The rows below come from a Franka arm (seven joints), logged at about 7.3 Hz.
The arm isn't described. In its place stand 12 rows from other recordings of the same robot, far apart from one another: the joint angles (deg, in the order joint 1, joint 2, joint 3, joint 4, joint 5, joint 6, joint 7), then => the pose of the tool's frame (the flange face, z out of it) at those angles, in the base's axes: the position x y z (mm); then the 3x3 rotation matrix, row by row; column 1 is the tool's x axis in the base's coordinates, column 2 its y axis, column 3 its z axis.
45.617, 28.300, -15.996, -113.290, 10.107, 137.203, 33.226 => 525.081, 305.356, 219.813; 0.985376, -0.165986, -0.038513; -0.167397, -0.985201, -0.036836; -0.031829, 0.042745, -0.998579
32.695, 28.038, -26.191, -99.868, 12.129, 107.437, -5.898 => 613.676, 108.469, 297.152; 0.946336, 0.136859, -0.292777; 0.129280, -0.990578, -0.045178; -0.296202, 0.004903, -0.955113
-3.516, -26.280, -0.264, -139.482, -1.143, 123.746, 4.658 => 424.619, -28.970, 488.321; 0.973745, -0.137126, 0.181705; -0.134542, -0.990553, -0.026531; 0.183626, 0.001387, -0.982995
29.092, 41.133, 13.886, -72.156, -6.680, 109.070, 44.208 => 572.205, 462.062, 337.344; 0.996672, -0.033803, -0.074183; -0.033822, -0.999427, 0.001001; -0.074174, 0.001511, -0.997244
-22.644, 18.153, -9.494, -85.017, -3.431, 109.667, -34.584 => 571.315, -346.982, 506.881; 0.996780, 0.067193, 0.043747; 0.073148, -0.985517, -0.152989; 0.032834, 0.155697, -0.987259
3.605, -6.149, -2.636, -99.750, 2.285, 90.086, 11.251 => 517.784, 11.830, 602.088; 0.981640, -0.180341, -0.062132; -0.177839, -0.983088, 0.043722; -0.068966, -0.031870, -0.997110
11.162, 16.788, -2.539, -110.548, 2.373, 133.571, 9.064 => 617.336, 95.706, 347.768; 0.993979, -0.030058, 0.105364; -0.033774, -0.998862, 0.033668; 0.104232, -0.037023, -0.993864
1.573, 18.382, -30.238, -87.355, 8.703, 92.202, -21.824 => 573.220, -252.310, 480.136; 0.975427, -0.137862, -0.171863; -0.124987, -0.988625, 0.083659; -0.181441, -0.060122, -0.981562
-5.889, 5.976, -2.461, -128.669, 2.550, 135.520, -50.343 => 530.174, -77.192, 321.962; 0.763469, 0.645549, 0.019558; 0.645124, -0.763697, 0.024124; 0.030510, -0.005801, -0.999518
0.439, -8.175, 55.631, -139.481, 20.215, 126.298, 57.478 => 249.523, 386.276, 323.610; 0.944952, -0.258958, -0.200017; -0.264577, -0.964364, -0.001415; -0.192523, 0.054257, -0.979791
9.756, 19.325, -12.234, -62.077, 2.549, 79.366, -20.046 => 632.281, 6.791, 636.306; 0.947152, 0.319435, -0.029393; 0.318758, -0.947493, -0.025512; -0.036000, 0.014795, -0.999242
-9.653, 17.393, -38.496, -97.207, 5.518, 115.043, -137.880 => 458.248, -446.161, 456.276; 0.011544, 0.999670, -0.022967; 0.992592, -0.014234, -0.120657; -0.120944, -0.021404, -0.992429
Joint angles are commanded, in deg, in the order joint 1, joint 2, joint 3, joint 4, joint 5, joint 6, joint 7. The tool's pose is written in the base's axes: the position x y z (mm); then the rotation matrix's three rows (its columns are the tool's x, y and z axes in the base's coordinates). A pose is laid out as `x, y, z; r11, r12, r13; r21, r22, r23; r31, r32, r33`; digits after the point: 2 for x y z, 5 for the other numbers.
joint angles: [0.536, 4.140, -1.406, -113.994, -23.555, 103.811, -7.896]
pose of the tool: 544.12, -41.22, 414.62; 0.92778, 0.30490, -0.21508; 0.20587, -0.89904, -0.38646; -0.31120, 0.31427, -0.89688
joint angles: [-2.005, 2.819, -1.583, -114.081, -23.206, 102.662, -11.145]
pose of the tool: 536.66, -67.11, 425.24; 0.92328, 0.30467, -0.23393; 0.20461, -0.90550, -0.37177; -0.32509, 0.29539, -0.89837
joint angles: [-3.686, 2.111, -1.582, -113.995, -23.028, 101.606, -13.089]
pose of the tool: 531.29, -83.10, 431.51; 0.91950, 0.30306, -0.25037; 0.20117, -0.90996, -0.36264; -0.33772, 0.28308, -0.89767
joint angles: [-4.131, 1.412, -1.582, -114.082, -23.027, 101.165, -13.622]
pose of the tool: 528.11, -87.33, 436.96; 0.91996, 0.30108, -0.25103; 0.19955, -0.91089, -0.36118; -0.33741, 0.28218, -0.89807
